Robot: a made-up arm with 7 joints.
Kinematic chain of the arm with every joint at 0, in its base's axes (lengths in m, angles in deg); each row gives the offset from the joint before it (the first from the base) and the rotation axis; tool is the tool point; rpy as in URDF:
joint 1: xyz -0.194 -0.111 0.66 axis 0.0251 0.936 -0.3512
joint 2: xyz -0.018 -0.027 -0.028 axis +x
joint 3: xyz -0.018 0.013 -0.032 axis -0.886 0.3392 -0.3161
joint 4: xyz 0.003 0 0.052 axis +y
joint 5: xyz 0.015 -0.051 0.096 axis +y
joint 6: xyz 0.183 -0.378 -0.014 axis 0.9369 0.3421 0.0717
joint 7: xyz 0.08 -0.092 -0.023 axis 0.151 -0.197 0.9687
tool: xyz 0.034 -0.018 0.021 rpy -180 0 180
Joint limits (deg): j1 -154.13..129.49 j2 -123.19..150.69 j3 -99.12..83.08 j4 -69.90..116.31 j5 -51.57..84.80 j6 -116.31..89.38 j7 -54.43..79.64
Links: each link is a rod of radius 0.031 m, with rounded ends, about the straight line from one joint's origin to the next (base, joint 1, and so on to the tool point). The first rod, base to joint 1, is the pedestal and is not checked.
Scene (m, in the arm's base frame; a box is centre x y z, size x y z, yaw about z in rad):
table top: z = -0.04
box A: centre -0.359 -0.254 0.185 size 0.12 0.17 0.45 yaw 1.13
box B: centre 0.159 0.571 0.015 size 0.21 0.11 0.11 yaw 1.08
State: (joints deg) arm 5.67 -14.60 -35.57 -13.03 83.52 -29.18 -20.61
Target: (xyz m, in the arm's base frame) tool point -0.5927 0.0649 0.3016
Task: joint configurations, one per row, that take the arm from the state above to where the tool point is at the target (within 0.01 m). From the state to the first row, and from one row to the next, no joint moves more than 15 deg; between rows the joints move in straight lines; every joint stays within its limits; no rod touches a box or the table.
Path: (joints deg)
1: 17.06 -18.33 -32.87 -4.79 83.84 -30.16 -29.06
2: 28.45 -22.06 -30.16 3.46 84.16 -31.14 -37.52
3: 39.84 -25.79 -27.46 11.70 84.48 -32.12 -45.97
4: 51.23 -29.52 -24.75 19.94 84.80 -33.10 -54.43
5: 56.87 -14.81 -29.12 20.46 84.80 -34.87 -45.24
6: 62.51 -0.10 -33.48 20.98 84.80 -36.64 -36.05
7: 68.14 14.61 -37.84 21.51 84.80 -38.41 -26.86
8: 73.78 29.32 -42.21 22.03 84.80 -40.17 -17.66
9: 79.42 44.03 -46.57 22.55 84.80 -41.94 -8.47

